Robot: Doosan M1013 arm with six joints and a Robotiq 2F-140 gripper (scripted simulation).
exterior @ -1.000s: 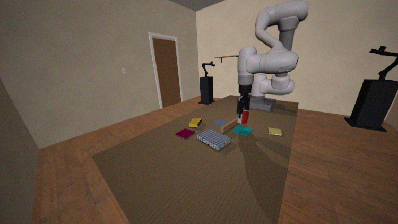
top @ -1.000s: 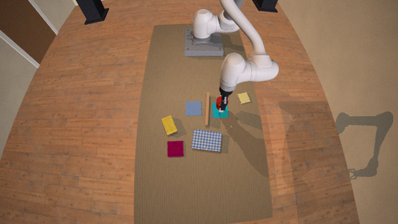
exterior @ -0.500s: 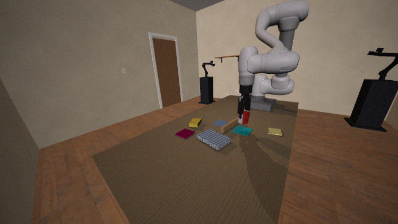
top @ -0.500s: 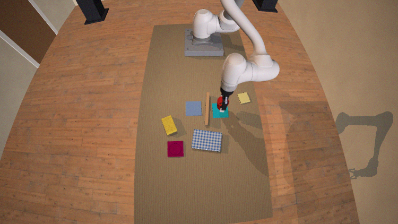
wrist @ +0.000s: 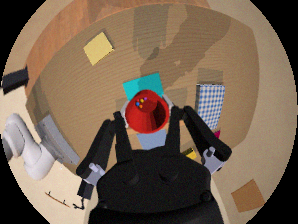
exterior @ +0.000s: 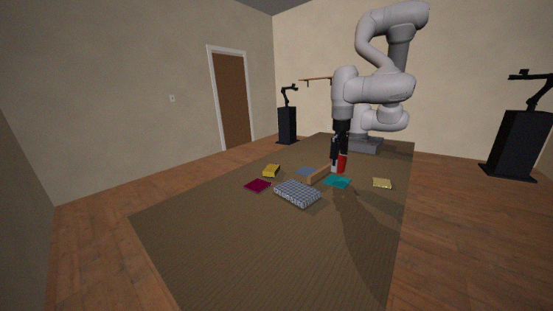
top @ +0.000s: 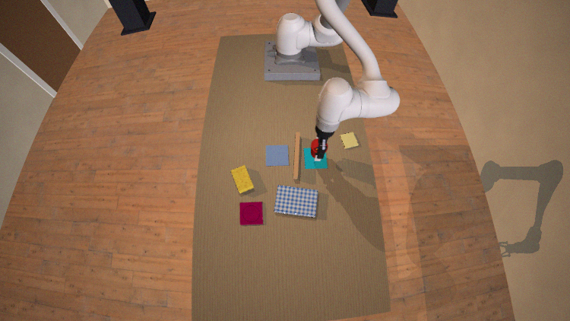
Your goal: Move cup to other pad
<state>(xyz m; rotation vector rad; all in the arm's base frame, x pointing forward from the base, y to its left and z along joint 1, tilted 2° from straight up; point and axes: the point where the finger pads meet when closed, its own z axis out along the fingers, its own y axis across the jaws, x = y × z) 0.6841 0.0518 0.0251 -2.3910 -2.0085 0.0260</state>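
The teal pad lies 100 mm below my hand. Also, from my hand: red cup 20 mm below; then flat yellow square 190 mm to the left, 90 mm below, 80 mm behind; then wooden rail 90 mm to the right, 90 mm below, 20 mm behind.
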